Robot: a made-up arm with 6 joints. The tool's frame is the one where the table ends. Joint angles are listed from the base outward.
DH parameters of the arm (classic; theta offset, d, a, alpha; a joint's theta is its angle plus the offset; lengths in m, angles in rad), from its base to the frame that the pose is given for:
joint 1: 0 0.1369 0 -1.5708
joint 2: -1.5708 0 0.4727 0
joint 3: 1.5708 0.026 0 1.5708
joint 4: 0 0.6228 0 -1.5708
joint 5: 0 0 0 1.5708
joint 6: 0 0.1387 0 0
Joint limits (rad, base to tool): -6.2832..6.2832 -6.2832..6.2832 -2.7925..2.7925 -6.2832..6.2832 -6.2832..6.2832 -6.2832..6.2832
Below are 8 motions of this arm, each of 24 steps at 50 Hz.
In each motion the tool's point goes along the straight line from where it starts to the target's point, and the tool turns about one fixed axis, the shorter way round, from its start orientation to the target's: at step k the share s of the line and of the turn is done. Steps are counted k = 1, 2, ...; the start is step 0. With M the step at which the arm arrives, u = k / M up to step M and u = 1 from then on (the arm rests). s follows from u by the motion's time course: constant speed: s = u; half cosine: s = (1 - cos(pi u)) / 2; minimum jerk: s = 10 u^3 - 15 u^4 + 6 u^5.
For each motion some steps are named. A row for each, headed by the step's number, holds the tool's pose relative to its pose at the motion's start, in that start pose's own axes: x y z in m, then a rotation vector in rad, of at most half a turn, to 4 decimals.
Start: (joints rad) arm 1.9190 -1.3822 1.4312 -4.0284 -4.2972 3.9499
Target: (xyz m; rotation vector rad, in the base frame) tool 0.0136 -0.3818 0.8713 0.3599 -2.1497 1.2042
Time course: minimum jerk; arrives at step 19
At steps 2, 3, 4, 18, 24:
2: 0.0010 0.0005 -0.0012 0.0005 -0.0005 -0.0008
3: 0.0032 0.0016 -0.0038 0.0015 -0.0017 -0.0026
4: 0.0070 0.0034 -0.0083 0.0033 -0.0036 -0.0055
18: 0.1051 0.0509 -0.1245 0.0491 -0.0541 -0.0835
24: 0.1053 0.0510 -0.1247 0.0491 -0.0542 -0.0836

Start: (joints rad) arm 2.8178 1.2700 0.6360 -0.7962 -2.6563 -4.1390
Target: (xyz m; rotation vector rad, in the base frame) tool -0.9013 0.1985 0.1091 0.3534 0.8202 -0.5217
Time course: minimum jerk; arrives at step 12
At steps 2, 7, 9, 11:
2: 0.0019 -0.0005 -0.0001 -0.0020 -0.0015 0.0058
7: 0.0358 -0.0101 -0.0023 -0.0364 -0.0279 0.1068
9: 0.0492 -0.0139 -0.0032 -0.0500 -0.0383 0.1466
11: 0.0545 -0.0154 -0.0035 -0.0555 -0.0425 0.1626

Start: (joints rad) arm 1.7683 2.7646 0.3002 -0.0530 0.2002 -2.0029
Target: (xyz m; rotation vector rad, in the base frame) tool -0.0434 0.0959 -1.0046 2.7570 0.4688 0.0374
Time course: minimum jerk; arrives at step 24
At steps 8, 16, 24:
8: -0.0104 0.0203 -0.0092 -0.0450 -0.0132 0.0720
16: -0.0390 0.0763 -0.0345 -0.1694 -0.0497 0.2711
24: -0.0493 0.0965 -0.0436 -0.2144 -0.0629 0.3431

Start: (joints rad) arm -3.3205 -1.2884 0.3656 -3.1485 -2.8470 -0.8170
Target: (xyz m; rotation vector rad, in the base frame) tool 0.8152 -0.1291 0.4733 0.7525 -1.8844 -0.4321
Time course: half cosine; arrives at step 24
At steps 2, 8, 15, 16, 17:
2: -0.0019 -0.0009 0.0007 0.0034 0.0015 0.0001
8: -0.0281 -0.0137 0.0096 0.0505 0.0214 0.0017
15: -0.0778 -0.0379 0.0265 0.1396 0.0593 0.0048
16: -0.0843 -0.0411 0.0287 0.1514 0.0643 0.0052
17: -0.0905 -0.0441 0.0308 0.1624 0.0690 0.0055

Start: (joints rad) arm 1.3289 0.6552 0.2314 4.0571 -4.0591 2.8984
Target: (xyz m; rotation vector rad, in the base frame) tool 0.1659 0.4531 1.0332 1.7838 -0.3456 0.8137
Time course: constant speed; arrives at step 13
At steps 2, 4, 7, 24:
2: -0.0024 0.0274 0.0209 0.0124 -0.0244 0.0144
4: -0.0048 0.0548 0.0417 0.0247 -0.0488 0.0289
7: -0.0084 0.0959 0.0730 0.0432 -0.0855 0.0505
24: -0.0156 0.1780 0.1356 0.0803 -0.1587 0.0938

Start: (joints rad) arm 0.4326 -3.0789 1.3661 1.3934 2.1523 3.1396
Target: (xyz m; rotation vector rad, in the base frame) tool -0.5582 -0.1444 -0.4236 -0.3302 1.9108 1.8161
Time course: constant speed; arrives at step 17
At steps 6, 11, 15, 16, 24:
6: -0.0087 -0.0089 -0.0121 0.0829 0.0075 -0.1750
11: -0.0159 -0.0163 -0.0222 0.1520 0.0137 -0.3208
15: -0.0217 -0.0222 -0.0303 0.2073 0.0187 -0.4374
16: -0.0232 -0.0237 -0.0323 0.2211 0.0200 -0.4666
24: -0.0246 -0.0252 -0.0343 0.2350 0.0212 -0.4957

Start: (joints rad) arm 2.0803 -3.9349 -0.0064 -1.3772 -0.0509 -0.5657
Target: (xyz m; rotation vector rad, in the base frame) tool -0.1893 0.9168 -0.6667 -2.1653 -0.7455 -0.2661
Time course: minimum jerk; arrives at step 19
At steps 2, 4, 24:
2: 0.0031 0.0007 -0.0005 -0.0011 0.0035 0.0008
4: 0.0205 0.0046 -0.0032 -0.0076 0.0237 0.0051
24: 0.3088 0.0691 -0.0490 -0.1148 0.3567 0.0768

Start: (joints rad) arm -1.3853 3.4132 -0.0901 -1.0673 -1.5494 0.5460
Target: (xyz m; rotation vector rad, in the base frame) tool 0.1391 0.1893 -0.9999 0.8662 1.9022 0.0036
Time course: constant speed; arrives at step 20
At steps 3, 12, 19, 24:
3: 0.0057 -0.0050 0.0050 0.0474 0.0430 -0.0352
12: 0.0229 -0.0199 0.0200 0.1895 0.1719 -0.1410
19: 0.0362 -0.0315 0.0317 0.3000 0.2722 -0.2232
24: 0.0381 -0.0332 0.0334 0.3158 0.2866 -0.2350

